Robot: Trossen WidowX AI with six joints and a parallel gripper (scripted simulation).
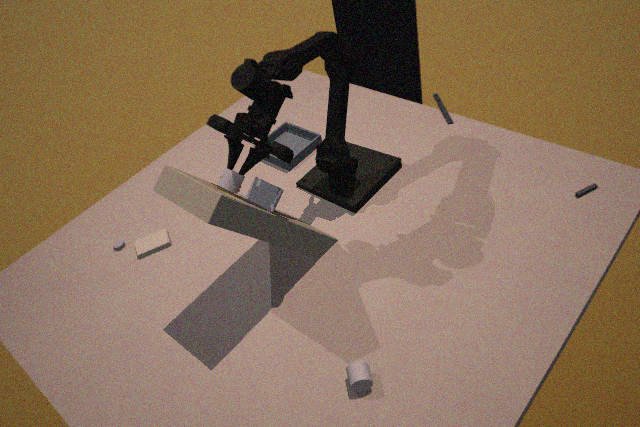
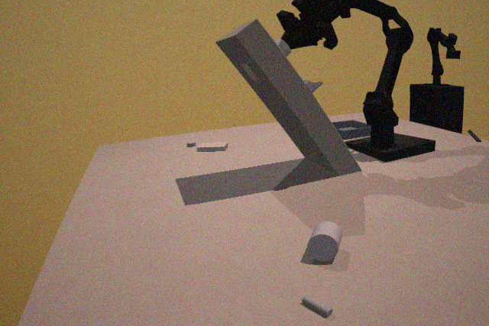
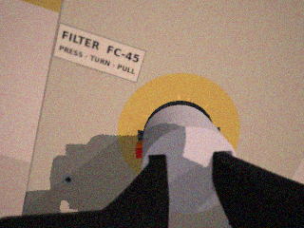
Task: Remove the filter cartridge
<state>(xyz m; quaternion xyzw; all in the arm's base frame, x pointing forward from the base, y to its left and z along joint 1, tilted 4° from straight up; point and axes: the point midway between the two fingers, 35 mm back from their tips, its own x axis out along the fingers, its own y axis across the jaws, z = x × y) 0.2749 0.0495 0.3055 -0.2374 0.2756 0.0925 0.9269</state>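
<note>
My gripper tip is now 12 cm above the small blue-grey plate, 6 cm past it and 1 cm to the left of it. Also, from my gripper tip: pale block (32 cm to the right, 30 cm below, 15 cm ahead); then white round filter cartridge (1 cm below, 1 cm ahead); then tiny cylinder (40 cm to the right, 30 cm below, 21 cm ahead).
</note>
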